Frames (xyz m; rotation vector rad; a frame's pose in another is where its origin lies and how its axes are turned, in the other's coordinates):
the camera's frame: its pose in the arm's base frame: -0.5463 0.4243 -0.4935 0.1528 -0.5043 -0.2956
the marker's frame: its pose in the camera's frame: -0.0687 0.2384 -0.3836 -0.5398 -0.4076 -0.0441
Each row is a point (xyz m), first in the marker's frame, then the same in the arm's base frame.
Working: the marker's frame: its pose in the arm's base frame: -0.3560 0.6989 -0.8050 -0.4302 -0.8057 -0.4997

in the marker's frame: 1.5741 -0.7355 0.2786
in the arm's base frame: -0.0074 -0.1430 0.7003
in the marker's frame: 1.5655 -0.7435 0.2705
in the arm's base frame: -0.0125 -0.1515 0.6901
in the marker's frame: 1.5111 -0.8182 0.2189
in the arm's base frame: -0.0579 -0.2254 0.6294
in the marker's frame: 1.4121 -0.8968 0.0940
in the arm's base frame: -0.0901 -0.3305 0.4898
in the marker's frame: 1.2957 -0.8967 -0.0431
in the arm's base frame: -0.0806 -0.3747 0.3157
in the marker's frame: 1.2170 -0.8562 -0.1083
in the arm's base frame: -0.0667 -0.3574 0.2081
